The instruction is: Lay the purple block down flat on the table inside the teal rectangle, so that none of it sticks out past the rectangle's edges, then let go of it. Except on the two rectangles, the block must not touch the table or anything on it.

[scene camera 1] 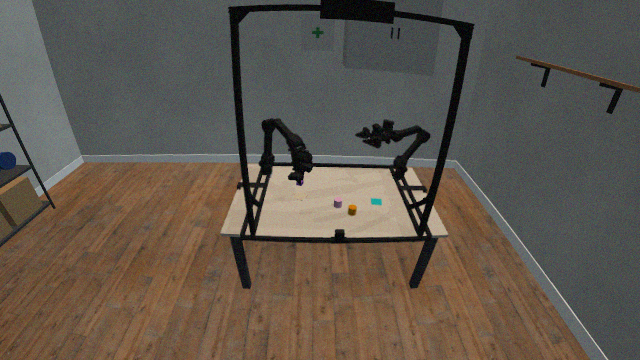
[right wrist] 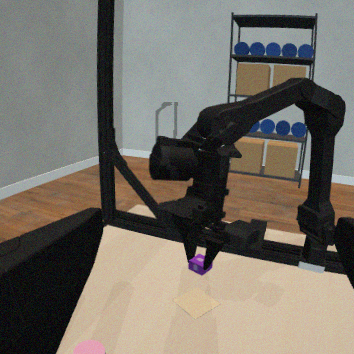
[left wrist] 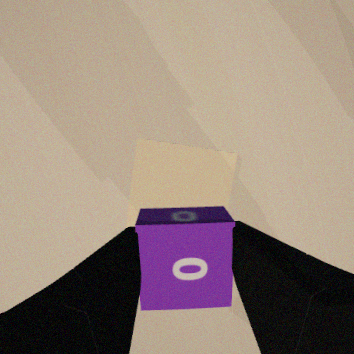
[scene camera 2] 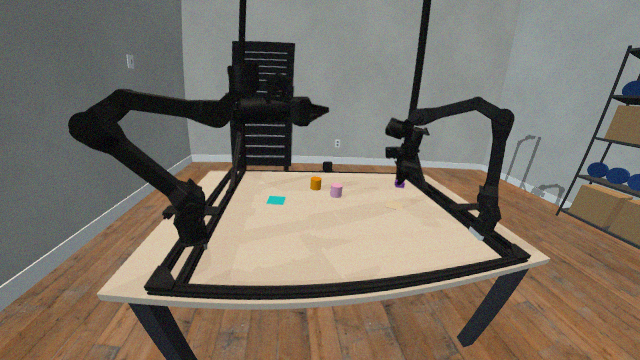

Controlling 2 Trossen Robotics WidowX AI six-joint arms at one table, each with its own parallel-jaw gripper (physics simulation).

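Where they show: left gripper, between the fingertips: point(scene camera 1: 301, 182) point(right wrist: 197, 265) point(left wrist: 183, 235) point(scene camera 2: 397, 183); right gripper, between the fingertips: point(scene camera 1: 358, 137) point(right wrist: 222, 225) point(scene camera 2: 320, 108); left arm's base, origin of its link: point(scene camera 1: 266, 172) point(right wrist: 312, 257) point(scene camera 2: 482, 230); right arm's base, origin of its link: point(scene camera 1: 399, 177) point(scene camera 2: 193, 238).
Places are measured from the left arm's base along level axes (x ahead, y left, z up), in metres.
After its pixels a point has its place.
Note:
My left gripper point(scene camera 1: 299, 181) {x 0.263, y -0.210, z 0.074 m} point(scene camera 2: 400, 181) {x 0.263, y -0.210, z 0.074 m} point(right wrist: 197, 265) {x 0.263, y -0.210, z 0.074 m} is shut on the purple block point(scene camera 1: 299, 183) point(scene camera 2: 399, 183) point(left wrist: 186, 261) {x 0.257, y -0.209, z 0.083 m} point(right wrist: 199, 264) {x 0.270, y -0.203, z 0.083 m} and holds it a little above the table. A pale cream rectangle point(scene camera 1: 300, 194) {x 0.256, y -0.194, z -0.018 m} point(scene camera 2: 394, 205) {x 0.257, y -0.205, z -0.018 m} point(left wrist: 182, 175) {x 0.268, y -0.215, z -0.018 m} point(right wrist: 196, 302) {x 0.257, y -0.208, z -0.018 m} lies on the table below and just past the block. The teal rectangle point(scene camera 1: 376, 201) {x 0.714, y -0.213, z -0.018 m} point(scene camera 2: 276, 200) {x 0.712, y -0.209, z -0.018 m} lies far off on the other side of the table. My right gripper point(scene camera 1: 363, 136) {x 0.578, y -0.081, z 0.325 m} point(scene camera 2: 320, 110) {x 0.578, y -0.081, z 0.325 m} is open and empty, raised high above the table.
A pink cylinder point(scene camera 1: 338, 202) {x 0.485, y -0.302, z 0.021 m} point(scene camera 2: 336, 190) {x 0.485, y -0.256, z 0.013 m} point(right wrist: 88, 347) {x 0.477, y -0.284, z 0.027 m} and an orange cylinder point(scene camera 1: 352, 209) {x 0.563, y -0.360, z 0.022 m} point(scene camera 2: 315, 183) {x 0.566, y -0.319, z 0.012 m} stand between the block and the teal rectangle. A black frame point(scene camera 1: 236, 107) {x 0.066, y -0.605, z 0.644 m} surrounds the table. A small black camera point(scene camera 1: 339, 234) {x 0.497, y -0.568, z 0.023 m} sits at the front edge.

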